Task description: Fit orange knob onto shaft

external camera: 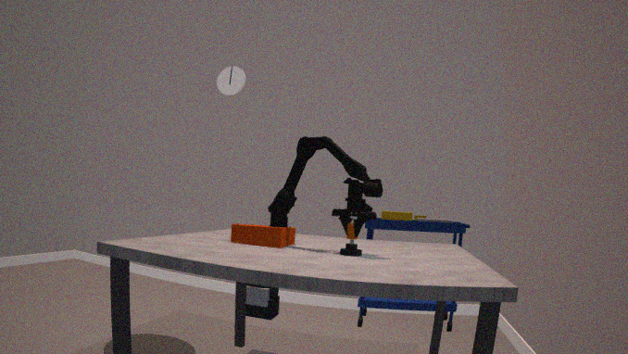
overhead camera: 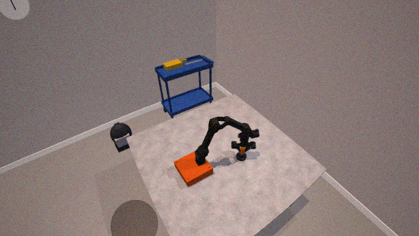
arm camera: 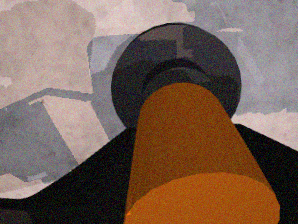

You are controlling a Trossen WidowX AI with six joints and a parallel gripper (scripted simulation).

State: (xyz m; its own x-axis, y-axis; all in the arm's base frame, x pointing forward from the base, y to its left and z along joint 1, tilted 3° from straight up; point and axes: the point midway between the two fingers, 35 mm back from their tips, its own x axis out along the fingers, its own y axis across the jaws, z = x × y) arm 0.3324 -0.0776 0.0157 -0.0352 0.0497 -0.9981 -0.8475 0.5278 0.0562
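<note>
Right now my gripper tip is 3 cm below the orange knob. Also, from my gripper tip: pedestal 4 cm below.
</note>
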